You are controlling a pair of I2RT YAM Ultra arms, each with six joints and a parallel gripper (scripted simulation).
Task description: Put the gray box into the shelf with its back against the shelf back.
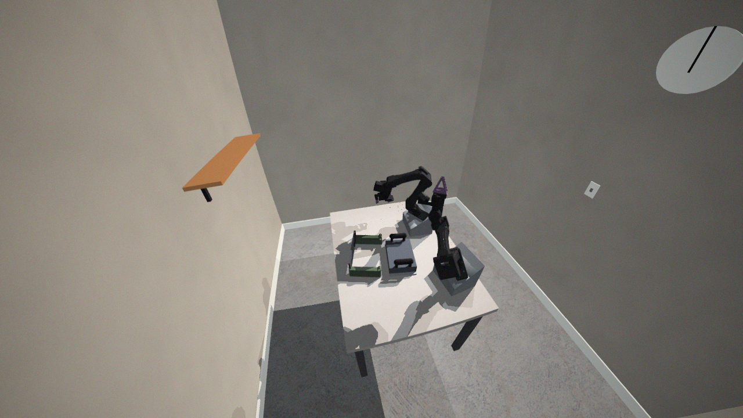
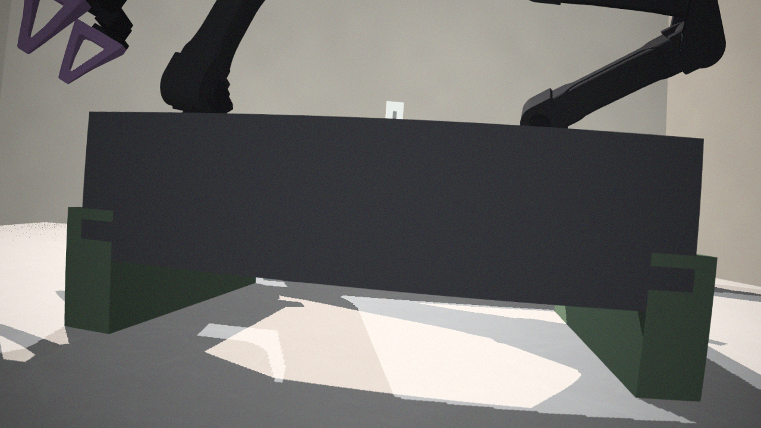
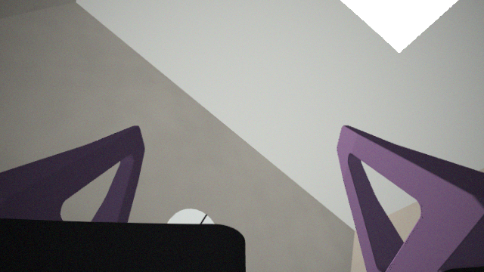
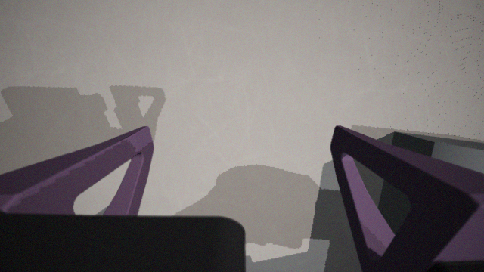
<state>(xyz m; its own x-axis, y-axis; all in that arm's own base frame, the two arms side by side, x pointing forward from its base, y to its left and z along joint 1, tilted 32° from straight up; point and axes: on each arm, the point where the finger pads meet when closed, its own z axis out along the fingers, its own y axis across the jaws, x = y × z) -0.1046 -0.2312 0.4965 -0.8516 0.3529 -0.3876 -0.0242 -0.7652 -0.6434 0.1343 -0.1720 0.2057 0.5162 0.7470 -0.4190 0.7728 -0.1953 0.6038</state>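
My left hand is 600 mm above the gray box, 150 mm short of it and 110 mm to the left of it. From my left hand the other things lie so: dark panel 580 mm below, 460 mm ahead, 220 mm to the right.
My right hand is 10 mm short of the gray box, 420 mm to the right of it and 160 mm above it. Also, from my right hand: dark panel 320 mm ahead, 300 mm to the left, 130 mm below.
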